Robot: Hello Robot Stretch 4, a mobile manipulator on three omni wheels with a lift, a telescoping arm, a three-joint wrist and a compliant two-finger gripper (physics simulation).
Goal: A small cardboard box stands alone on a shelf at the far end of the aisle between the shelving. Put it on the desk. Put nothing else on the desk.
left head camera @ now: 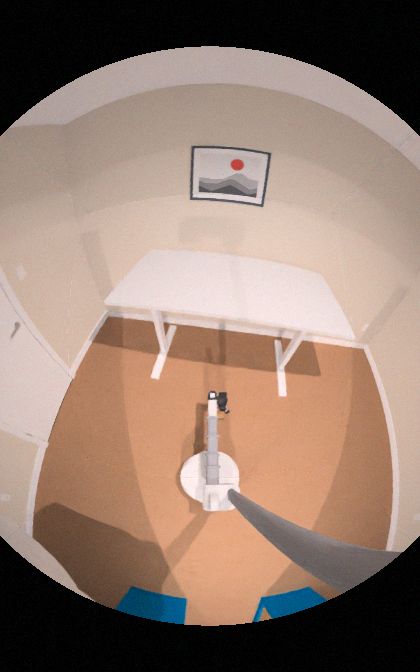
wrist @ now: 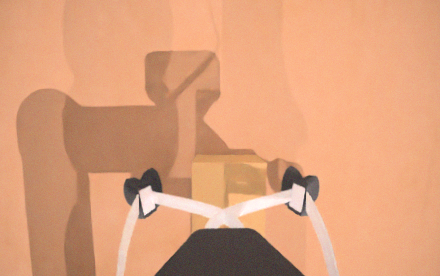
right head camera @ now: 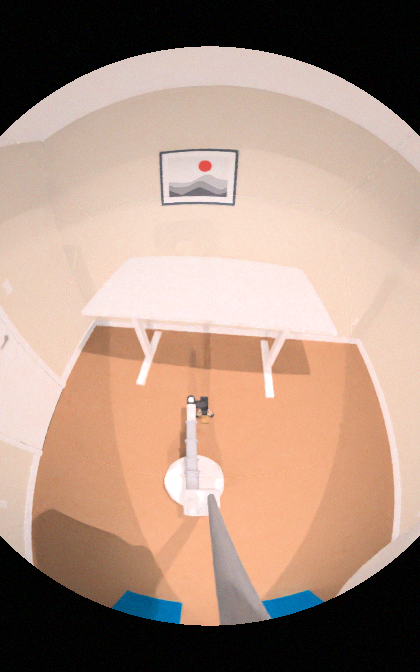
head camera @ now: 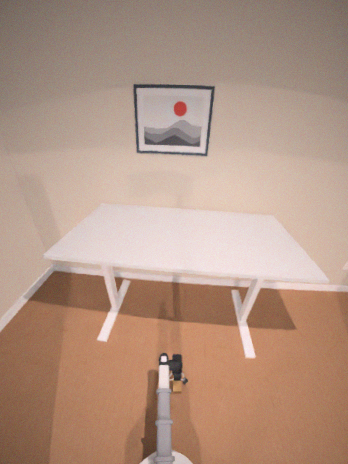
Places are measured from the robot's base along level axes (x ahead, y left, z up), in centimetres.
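Where they show: gripper, fingertip midpoint: [wrist: 221, 183] [head camera: 175, 382].
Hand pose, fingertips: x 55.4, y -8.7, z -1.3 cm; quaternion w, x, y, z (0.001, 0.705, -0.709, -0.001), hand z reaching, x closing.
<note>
After its pixels a point has its place.
A small tan cardboard box [head camera: 177, 386] {x 51.8, y -9.5, z 2.3 cm} [left head camera: 220, 415] [right head camera: 205, 420] [wrist: 210, 175] {x 56.9, y -7.8, z 2.3 cm} is on the floor in front of the desk. My gripper [head camera: 178, 379] {x 55.4, y -8.7, z -1.3 cm} [right head camera: 205, 414] [wrist: 221, 183] {x 55.4, y -8.7, z -1.3 cm} is open, above the box and pointing down. In the wrist view the box lies between the two spread fingertips, with floor visible on both sides of it; its near part is hidden by the gripper body. The white desk [head camera: 180, 240] {x 100.4, y -10.3, z 92.3 cm} [left head camera: 225, 285] [right head camera: 200, 290] stands against the wall beyond the arm, and nothing is seen on its top.
The desk's right foot [head camera: 243, 337] and left foot [head camera: 110, 322] rest on the floor. A framed picture [head camera: 172, 120] {x 154.2, y -5.3, z 159.3 cm} hangs above the desk. Blue panels [left head camera: 155, 605] [right head camera: 150, 607] show at the bottom of the side head views. A white door [left head camera: 25, 370] is at the left.
</note>
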